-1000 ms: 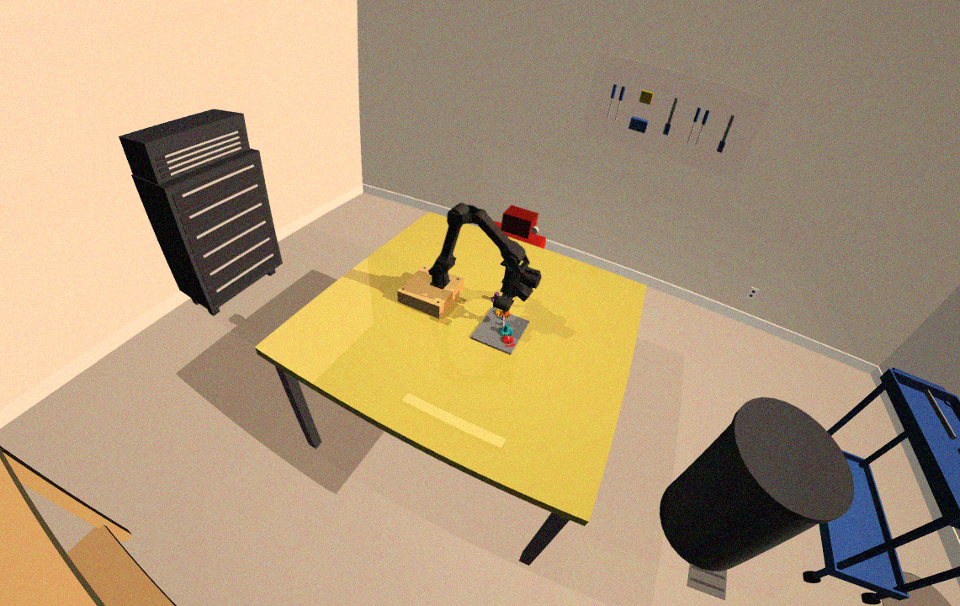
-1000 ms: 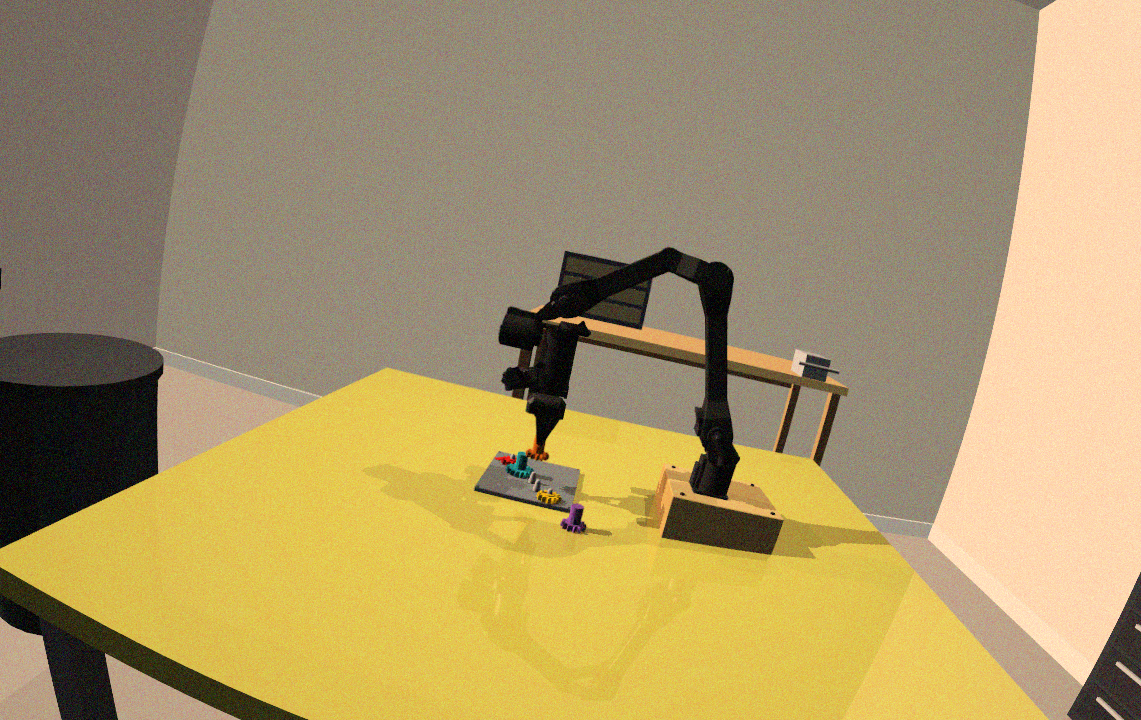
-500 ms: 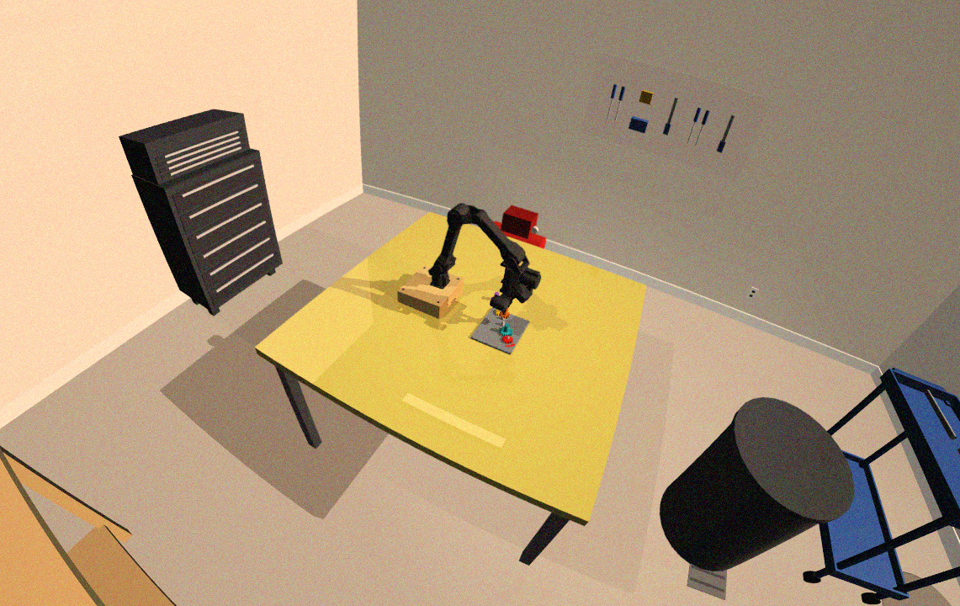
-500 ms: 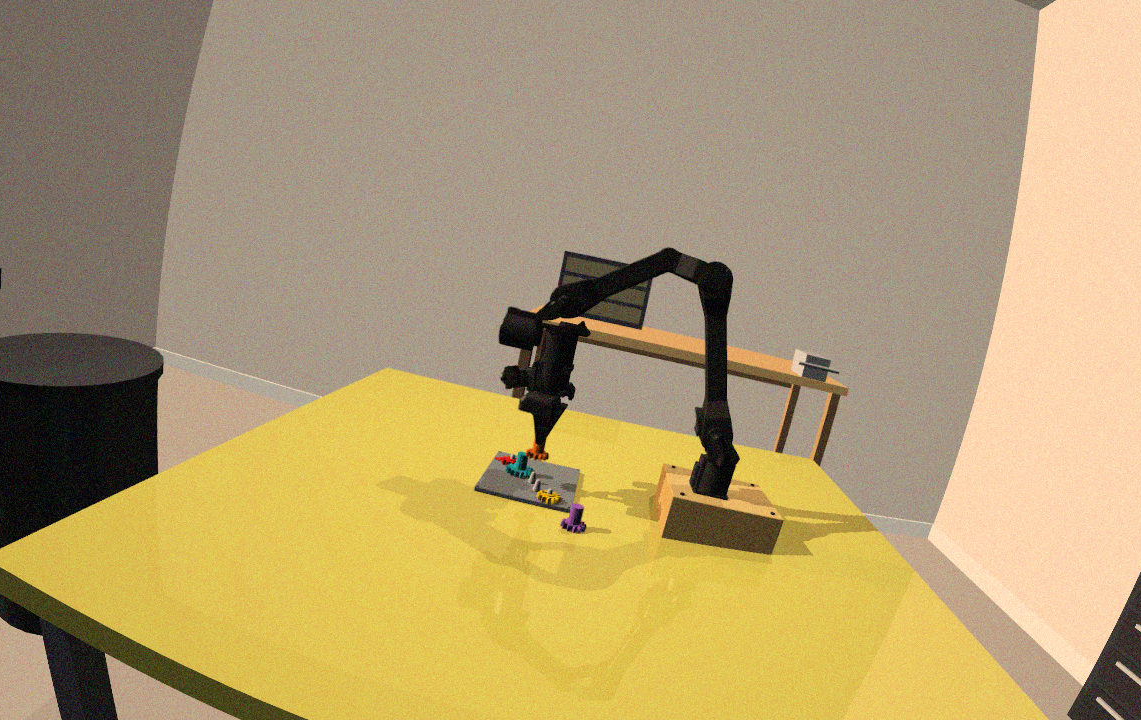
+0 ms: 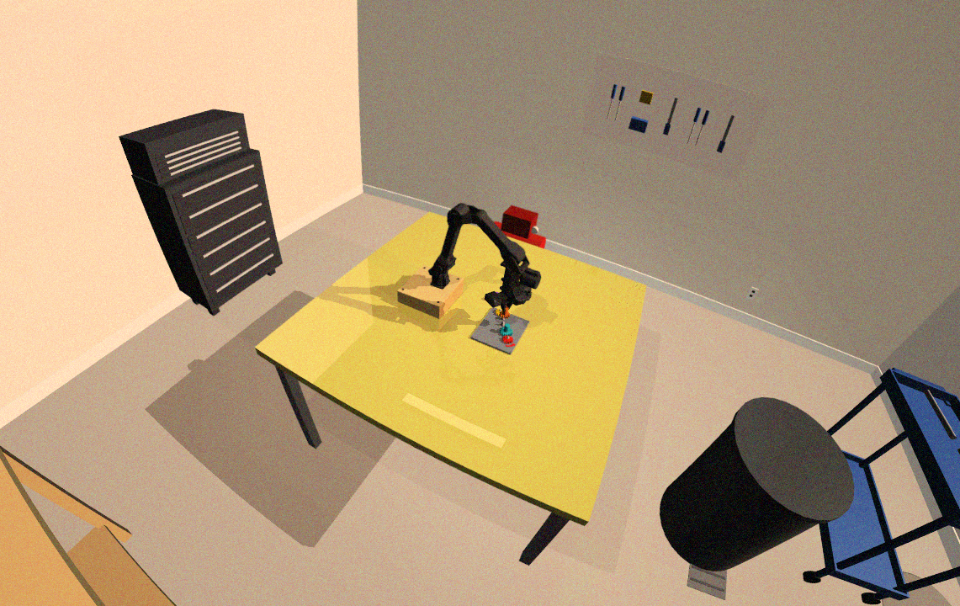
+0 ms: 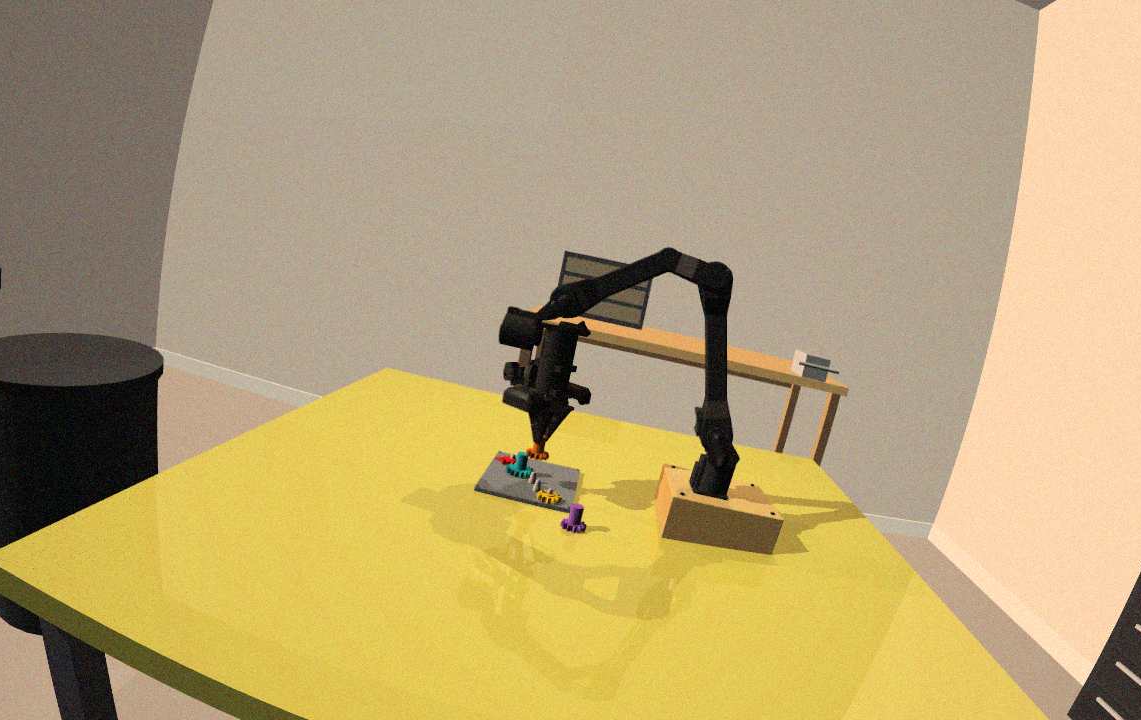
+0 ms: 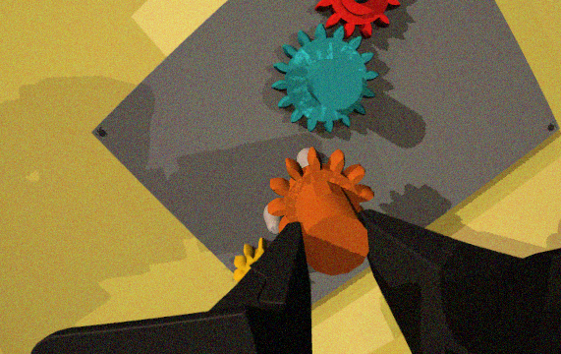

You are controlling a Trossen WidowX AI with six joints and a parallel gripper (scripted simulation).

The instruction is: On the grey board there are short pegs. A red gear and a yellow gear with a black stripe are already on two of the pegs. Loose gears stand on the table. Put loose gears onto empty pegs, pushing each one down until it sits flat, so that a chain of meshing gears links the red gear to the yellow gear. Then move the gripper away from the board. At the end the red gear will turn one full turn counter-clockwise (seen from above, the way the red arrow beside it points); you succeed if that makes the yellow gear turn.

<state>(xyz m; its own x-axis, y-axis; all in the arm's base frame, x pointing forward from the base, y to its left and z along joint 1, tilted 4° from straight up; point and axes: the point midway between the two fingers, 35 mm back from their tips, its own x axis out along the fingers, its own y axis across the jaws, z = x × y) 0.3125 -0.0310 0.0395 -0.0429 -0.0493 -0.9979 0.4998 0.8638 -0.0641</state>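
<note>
Now: gripper tip 2 cm to the left of the grey board and 8 cm above it. Round my gripper tip: teal gear 3 cm ahead, 3 cm to the right, 6 cm below; orange gear 1 cm below; yellow gear 4 cm behind, 6 cm to the left, 7 cm below.
</note>
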